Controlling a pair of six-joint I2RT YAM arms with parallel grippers.
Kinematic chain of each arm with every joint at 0, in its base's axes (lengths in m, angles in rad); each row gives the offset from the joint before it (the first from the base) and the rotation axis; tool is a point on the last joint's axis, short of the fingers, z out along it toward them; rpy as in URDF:
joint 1: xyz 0 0 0.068 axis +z
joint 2: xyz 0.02 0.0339 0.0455 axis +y
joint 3: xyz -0.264 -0.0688 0 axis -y
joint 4: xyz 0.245 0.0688 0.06 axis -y
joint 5: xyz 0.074 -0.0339 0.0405 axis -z
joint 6: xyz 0.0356 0 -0.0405 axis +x
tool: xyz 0 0 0 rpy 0 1.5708 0
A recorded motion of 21 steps. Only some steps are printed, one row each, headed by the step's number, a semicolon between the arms.
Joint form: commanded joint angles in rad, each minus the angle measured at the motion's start. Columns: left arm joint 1, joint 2, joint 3, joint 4, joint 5, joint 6; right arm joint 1, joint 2, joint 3, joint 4, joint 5, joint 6.
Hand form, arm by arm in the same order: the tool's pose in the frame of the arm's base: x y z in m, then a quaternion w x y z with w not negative. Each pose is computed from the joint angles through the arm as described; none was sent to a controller.
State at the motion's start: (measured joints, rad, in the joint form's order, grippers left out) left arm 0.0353 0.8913 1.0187 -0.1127 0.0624 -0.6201; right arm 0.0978 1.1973 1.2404 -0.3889 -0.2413 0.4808
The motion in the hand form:
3: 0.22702 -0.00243 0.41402 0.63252 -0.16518 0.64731 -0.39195; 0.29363 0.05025 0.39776 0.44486 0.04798 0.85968 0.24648
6: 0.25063 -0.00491 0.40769 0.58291 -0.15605 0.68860 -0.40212; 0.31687 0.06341 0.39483 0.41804 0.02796 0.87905 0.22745
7: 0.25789 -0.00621 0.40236 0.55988 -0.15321 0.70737 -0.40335; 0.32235 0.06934 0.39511 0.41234 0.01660 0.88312 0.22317
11: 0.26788 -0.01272 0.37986 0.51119 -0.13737 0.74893 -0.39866; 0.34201 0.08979 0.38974 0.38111 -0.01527 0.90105 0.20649
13: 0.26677 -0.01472 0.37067 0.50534 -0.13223 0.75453 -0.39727; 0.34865 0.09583 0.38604 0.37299 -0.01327 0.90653 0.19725
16: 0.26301 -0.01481 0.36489 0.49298 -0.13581 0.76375 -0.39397; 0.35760 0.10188 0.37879 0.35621 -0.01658 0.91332 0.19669
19: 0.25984 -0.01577 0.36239 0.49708 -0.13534 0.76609 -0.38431; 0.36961 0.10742 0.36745 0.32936 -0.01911 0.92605 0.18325
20: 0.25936 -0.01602 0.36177 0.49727 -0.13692 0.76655 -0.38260; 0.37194 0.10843 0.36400 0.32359 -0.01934 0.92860 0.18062
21: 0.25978 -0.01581 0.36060 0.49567 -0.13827 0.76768 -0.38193; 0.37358 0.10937 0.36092 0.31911 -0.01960 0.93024 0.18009
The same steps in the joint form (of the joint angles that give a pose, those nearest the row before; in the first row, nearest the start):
3: 0.0071 0.1054 0.0049 0.2002 0.2828 -0.2234; 0.0395 0.1634 0.2043 -0.2201 -0.0317 -0.0740
6: 0.0030 0.2017 0.0719 0.1183 0.3569 -0.2080; 0.0728 0.2754 0.3141 -0.2922 -0.0053 -0.1159
7: 0.0002 0.2317 0.0901 0.0741 0.3835 -0.1947; 0.0884 0.3052 0.3483 -0.3122 0.0013 -0.1322
11: -0.0204 0.2722 0.0760 -0.0002 0.4266 -0.1376; 0.1373 0.4164 0.4642 -0.3954 0.0250 -0.1777
13: -0.0274 0.2652 0.0419 0.0103 0.4300 -0.1249; 0.1517 0.4506 0.4933 -0.4124 0.0497 -0.1730
16: -0.0274 0.2525 0.0259 -0.0215 0.4322 -0.1178; 0.1612 0.4952 0.5242 -0.4334 0.0463 -0.1731
19: -0.0335 0.2386 0.0107 -0.0255 0.4109 -0.1025; 0.1683 0.5599 0.5738 -0.4834 0.0593 -0.1836
20: -0.0352 0.2364 0.0079 -0.0267 0.4049 -0.1024; 0.1694 0.5717 0.5780 -0.4895 0.0616 -0.1851
21: -0.0345 0.2381 0.0061 -0.0280 0.4044 -0.1024; 0.1706 0.5795 0.5777 -0.4908 0.0608 -0.1852

